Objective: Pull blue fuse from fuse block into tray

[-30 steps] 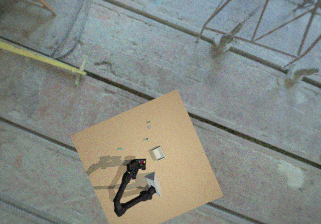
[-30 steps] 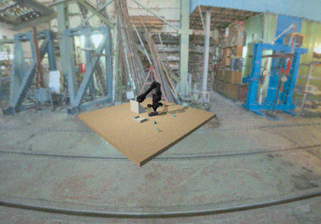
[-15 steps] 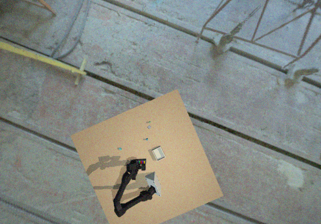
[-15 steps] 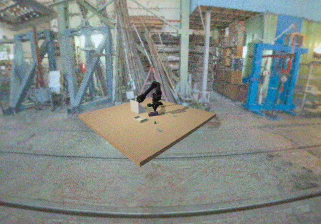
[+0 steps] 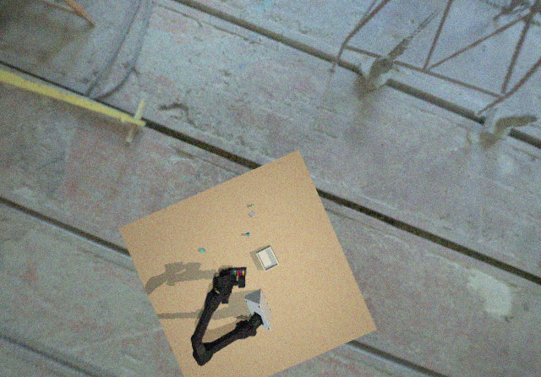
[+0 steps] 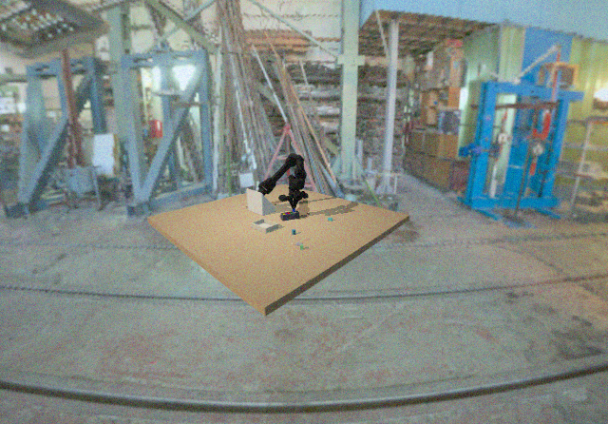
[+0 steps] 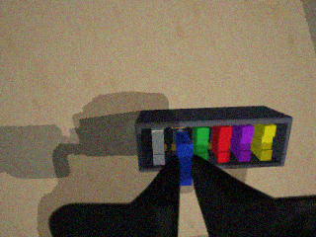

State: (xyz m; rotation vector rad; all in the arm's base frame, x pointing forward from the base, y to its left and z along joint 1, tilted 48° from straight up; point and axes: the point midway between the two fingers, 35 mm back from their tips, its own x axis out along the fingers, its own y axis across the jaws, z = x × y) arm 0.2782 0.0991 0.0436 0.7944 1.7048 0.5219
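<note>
Right now the tray is 240 mm to the right of my gripper tip, 60 mm below it and 20 mm ahead of it. Round my gripper tip: blue fuse: 10 mm below.
</note>
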